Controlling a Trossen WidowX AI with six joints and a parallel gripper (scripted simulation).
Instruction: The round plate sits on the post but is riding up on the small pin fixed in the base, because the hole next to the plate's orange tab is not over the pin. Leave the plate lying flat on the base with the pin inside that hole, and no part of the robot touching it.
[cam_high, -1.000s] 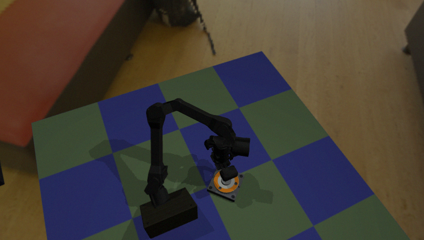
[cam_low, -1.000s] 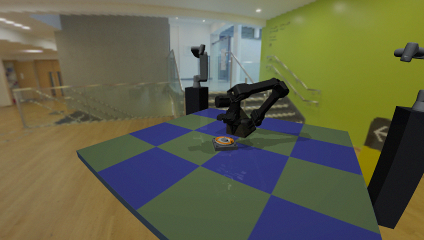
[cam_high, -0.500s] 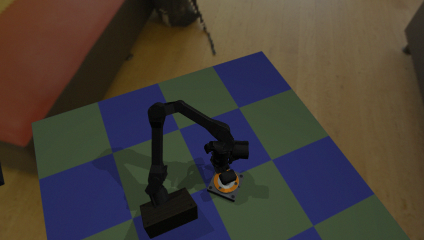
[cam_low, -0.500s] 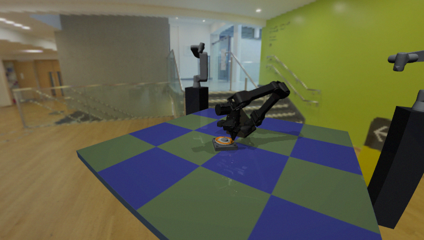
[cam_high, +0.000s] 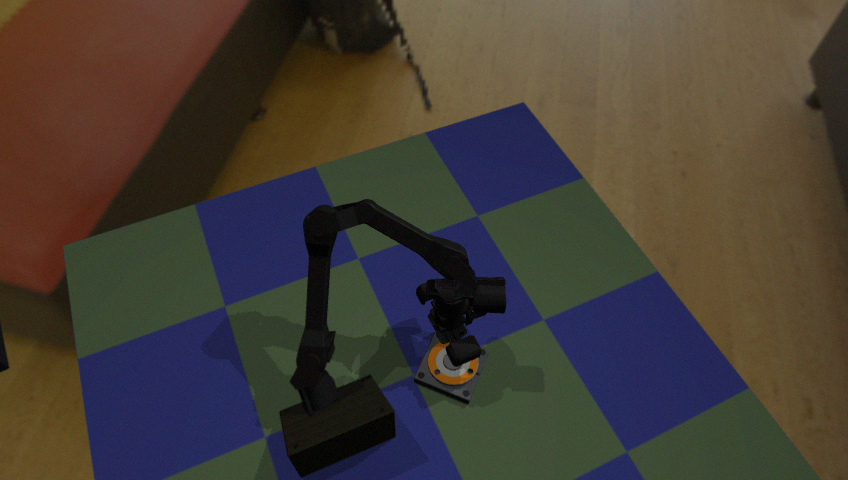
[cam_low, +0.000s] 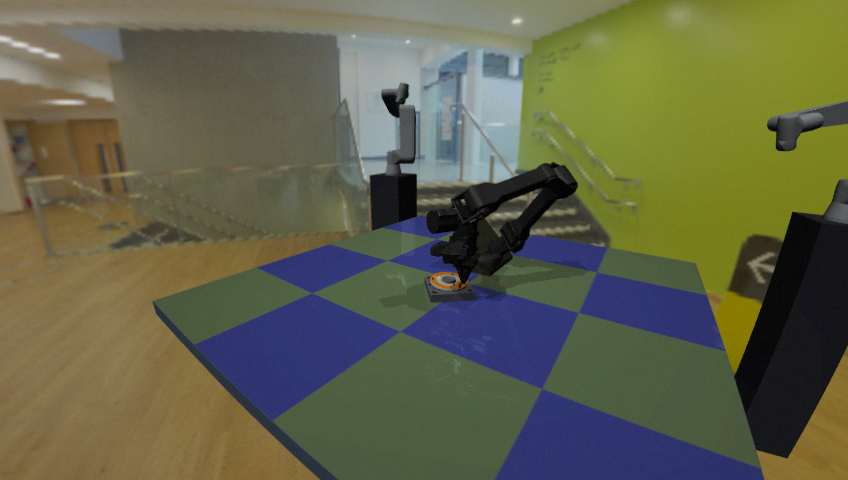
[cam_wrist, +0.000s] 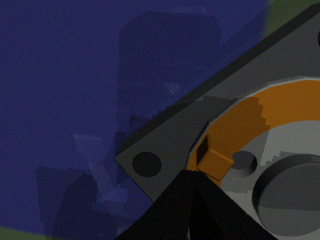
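The round plate lies 30 mm to the right of my gripper tip. From my gripper tip the other things lie so: grey base (50 mm to the right, 20 mm below, 10 mm behind).
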